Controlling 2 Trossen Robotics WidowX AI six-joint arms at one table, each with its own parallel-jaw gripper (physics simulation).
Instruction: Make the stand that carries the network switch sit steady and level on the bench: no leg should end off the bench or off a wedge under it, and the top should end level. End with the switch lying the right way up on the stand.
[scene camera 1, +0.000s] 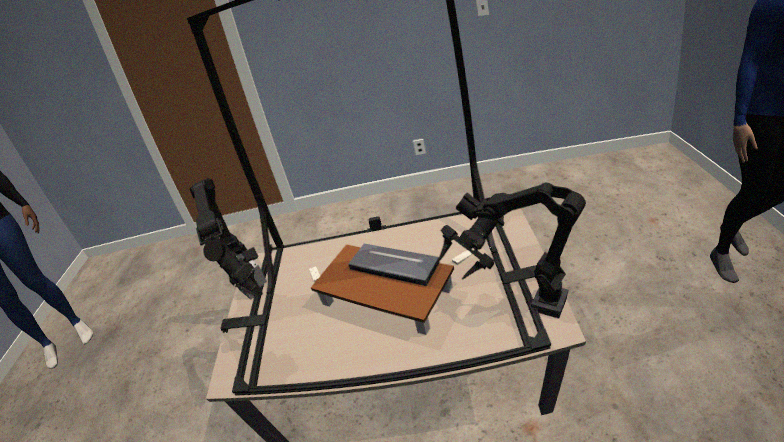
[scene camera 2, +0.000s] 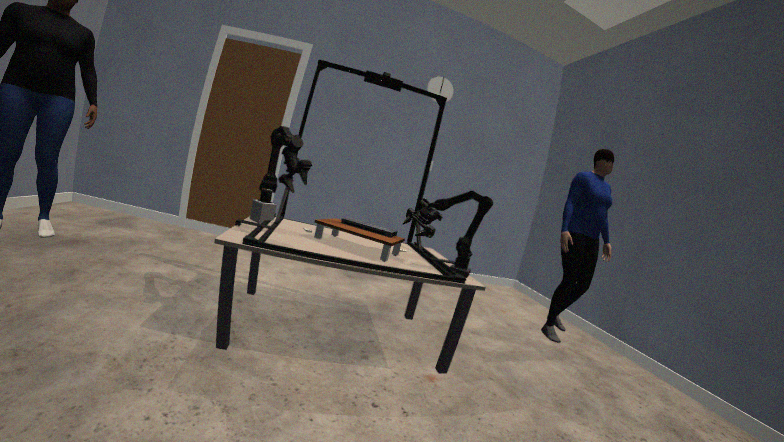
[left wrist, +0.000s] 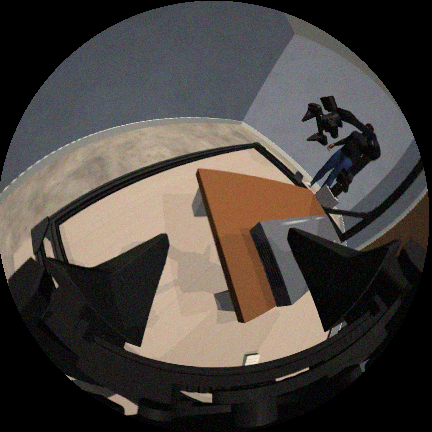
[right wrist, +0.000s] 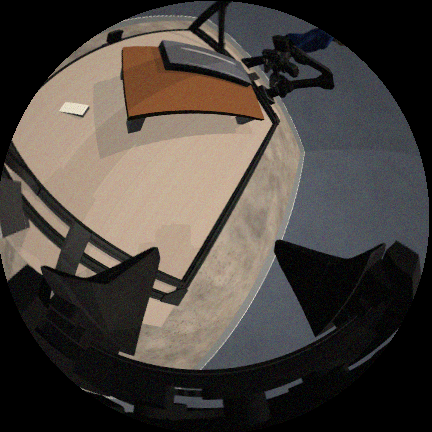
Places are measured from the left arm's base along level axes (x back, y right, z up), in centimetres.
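Pixels of known places: left gripper, fingertip midpoint: (scene camera 1: 450, 269) (scene camera 2: 408, 229) (left wrist: 229, 237) (right wrist: 267, 79); right gripper, fingertip midpoint: (scene camera 1: 259, 295) (scene camera 2: 299, 188) (left wrist: 304, 130) (right wrist: 217, 250); left arm's base, origin of the base link: (scene camera 1: 550, 296) (scene camera 2: 461, 267) (right wrist: 268, 93); right arm's base, origin of the base link: (scene camera 2: 264, 201) (left wrist: 332, 192).
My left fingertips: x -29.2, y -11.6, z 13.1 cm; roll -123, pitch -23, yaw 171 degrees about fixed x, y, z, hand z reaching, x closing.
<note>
Ahead of a thing's pixels: the offset from my left fingertips to its top centre. Level surfaces: height alone.
The stand, a brown board {dx -23.4, dy -6.1, dz -6.4 cm} (scene camera 1: 378, 293) (left wrist: 225, 215) (right wrist: 190, 97) on short grey legs, is on the bench. Whether its top is level and every leg touches down is too small to tell. The grey switch {dx -22.0, dy +0.1, dz -3.6 cm} (scene camera 1: 392, 264) (scene camera 2: 368, 227) (right wrist: 205, 62) lies flat on the board's back part. A pale wedge {dx -56.5, dy -7.5, dz -15.1 cm} (scene camera 1: 314, 272) (right wrist: 74, 108) lies left of the stand; another pale wedge {dx -7.8, dy +22.2, dz -15.1 cm} (scene camera 1: 462, 256) (left wrist: 251, 359) lies to its right, both apart from the legs. My left gripper (scene camera 1: 451, 270) (scene camera 2: 410, 226) (left wrist: 229, 237) is open above the stand's right side. My right gripper (scene camera 2: 298, 187) (right wrist: 217, 250) is open, raised at the bench's left.
A black frame (scene camera 1: 400, 376) runs around the bench top {dz -16.3 cm} (scene camera 1: 329, 351), with tall posts and a crossbar (scene camera 2: 411, 87) overhead. A small black box (scene camera 1: 374, 222) is at the back rail. Two people stand away from the bench, one on each side.
</note>
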